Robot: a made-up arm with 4 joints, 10 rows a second.
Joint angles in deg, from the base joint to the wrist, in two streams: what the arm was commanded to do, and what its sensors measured. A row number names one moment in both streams.
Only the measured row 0 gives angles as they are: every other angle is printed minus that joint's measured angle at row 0.
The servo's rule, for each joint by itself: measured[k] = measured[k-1] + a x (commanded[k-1-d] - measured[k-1]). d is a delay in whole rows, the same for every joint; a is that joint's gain. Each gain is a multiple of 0.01, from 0.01 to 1. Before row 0 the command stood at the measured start. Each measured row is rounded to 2 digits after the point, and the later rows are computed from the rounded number. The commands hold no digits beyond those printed.
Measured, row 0:
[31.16 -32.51 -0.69 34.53]
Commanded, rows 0 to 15:
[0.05 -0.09 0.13 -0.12]
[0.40 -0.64 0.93 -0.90]
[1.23 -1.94 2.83 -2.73]
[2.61 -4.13 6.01 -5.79]
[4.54 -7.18 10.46 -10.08]
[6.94 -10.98 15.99 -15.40]
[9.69 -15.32 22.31 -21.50]
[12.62 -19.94 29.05 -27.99]
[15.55 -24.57 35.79 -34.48]
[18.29 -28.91 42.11 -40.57]
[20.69 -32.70 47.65 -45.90]
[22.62 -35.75 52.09 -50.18]
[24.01 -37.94 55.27 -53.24]
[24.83 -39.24 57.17 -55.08]
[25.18 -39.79 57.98 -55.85]
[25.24 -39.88 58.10 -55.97]
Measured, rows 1 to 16:
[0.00 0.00 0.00 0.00]
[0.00 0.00 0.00 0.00]
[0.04 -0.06 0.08 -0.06]
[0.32 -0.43 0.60 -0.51]
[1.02 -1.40 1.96 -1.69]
[2.24 -3.15 4.43 -3.86]
[4.01 -5.73 8.11 -7.16]
[6.27 -9.09 12.92 -11.53]
[8.90 -13.08 18.65 -16.81]
[11.76 -17.47 24.99 -22.74]
[14.68 -22.01 31.58 -28.96]
[17.46 -26.43 38.00 -35.11]
[19.95 -30.44 43.89 -40.83]
[22.01 -33.84 48.89 -45.79]
[23.55 -36.46 52.78 -49.74]
[24.54 -38.24 55.46 -52.57]
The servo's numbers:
d 2
a 0.77 0.64 0.61 0.53

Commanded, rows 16 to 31:
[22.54 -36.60 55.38 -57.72]
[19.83 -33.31 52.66 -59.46]
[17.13 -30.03 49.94 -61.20]
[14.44 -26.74 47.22 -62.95]
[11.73 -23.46 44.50 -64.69]
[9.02 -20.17 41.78 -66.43]
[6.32 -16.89 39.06 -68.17]
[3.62 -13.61 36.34 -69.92]
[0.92 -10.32 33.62 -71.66]
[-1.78 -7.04 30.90 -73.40]
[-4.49 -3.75 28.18 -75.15]
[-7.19 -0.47 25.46 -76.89]
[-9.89 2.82 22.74 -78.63]
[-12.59 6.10 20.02 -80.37]
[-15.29 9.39 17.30 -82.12]
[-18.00 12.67 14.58 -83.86]
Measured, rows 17 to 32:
[25.03 -39.23 57.00 -54.31]
[25.19 -39.65 57.67 -55.19]
[23.15 -37.70 56.27 -56.53]
[20.59 -34.89 54.07 -58.08]
[17.93 -31.78 51.55 -59.73]
[15.24 -28.55 48.91 -61.44]
[12.54 -25.29 46.22 -63.16]
[9.83 -22.01 43.51 -64.89]
[7.13 -18.73 40.80 -66.63]
[4.43 -15.45 38.08 -68.37]
[1.73 -12.17 35.36 -70.11]
[-0.97 -8.89 32.64 -71.85]
[-3.68 -5.60 29.92 -73.60]
[-6.38 -2.32 27.20 -75.34]
[-9.08 0.97 24.48 -77.08]
[-11.78 4.25 21.76 -78.82]

